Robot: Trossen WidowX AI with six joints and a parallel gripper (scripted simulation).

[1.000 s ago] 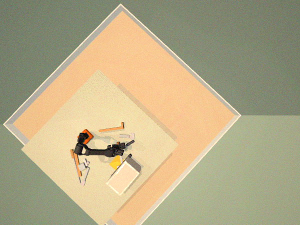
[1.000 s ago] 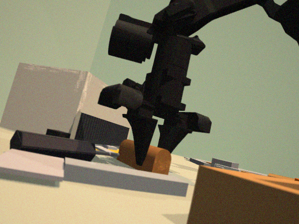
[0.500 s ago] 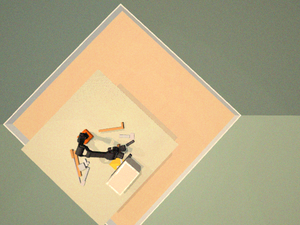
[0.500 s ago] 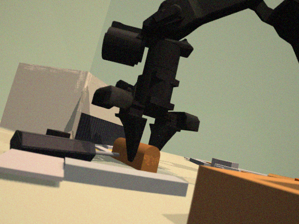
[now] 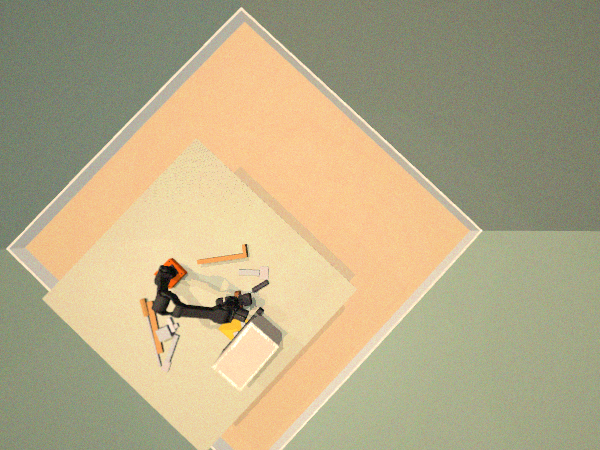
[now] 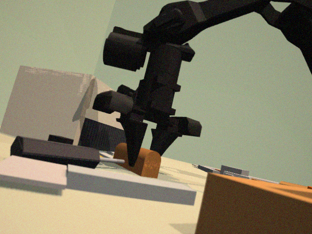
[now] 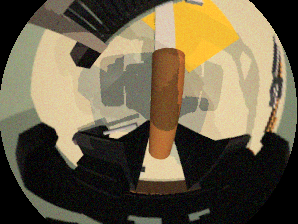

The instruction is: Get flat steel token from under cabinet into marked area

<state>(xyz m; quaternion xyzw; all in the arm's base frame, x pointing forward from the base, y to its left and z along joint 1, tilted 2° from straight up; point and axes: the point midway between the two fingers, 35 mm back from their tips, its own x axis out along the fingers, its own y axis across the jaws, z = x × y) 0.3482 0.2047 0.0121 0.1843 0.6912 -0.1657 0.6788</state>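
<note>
Right now the dark screwdriver is 10 cm to the left of my gripper tip, 2 cm ahead of it and 1 cm above it. The rest, counted from my gripper tip: token: 16 cm ahead, 14 cm to the right; orange stick: 48 cm to the right, 16 cm behind.
</note>
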